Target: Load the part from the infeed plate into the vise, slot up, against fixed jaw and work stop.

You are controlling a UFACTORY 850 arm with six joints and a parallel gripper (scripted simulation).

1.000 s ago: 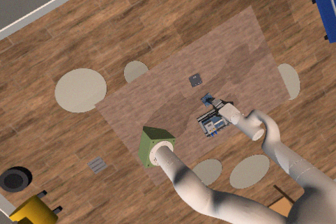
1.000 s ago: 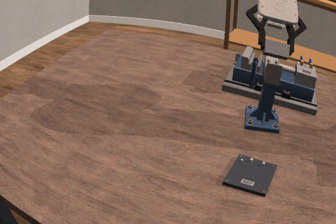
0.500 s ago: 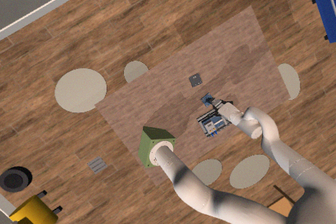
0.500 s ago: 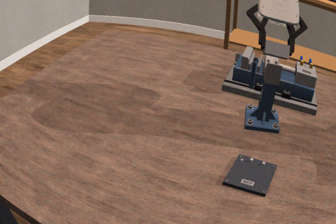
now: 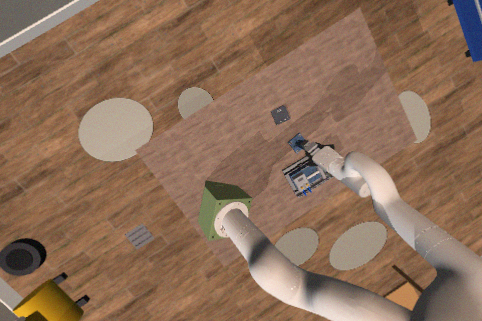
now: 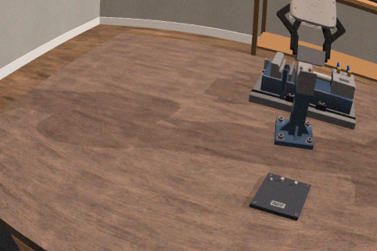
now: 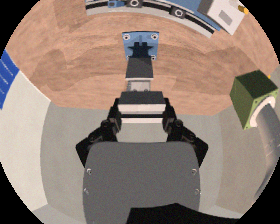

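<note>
Right now my hand is right at the part. From my hand the other things lie so: air cylinder (19 cm to the right, 12 cm below, 9 cm behind).
</note>
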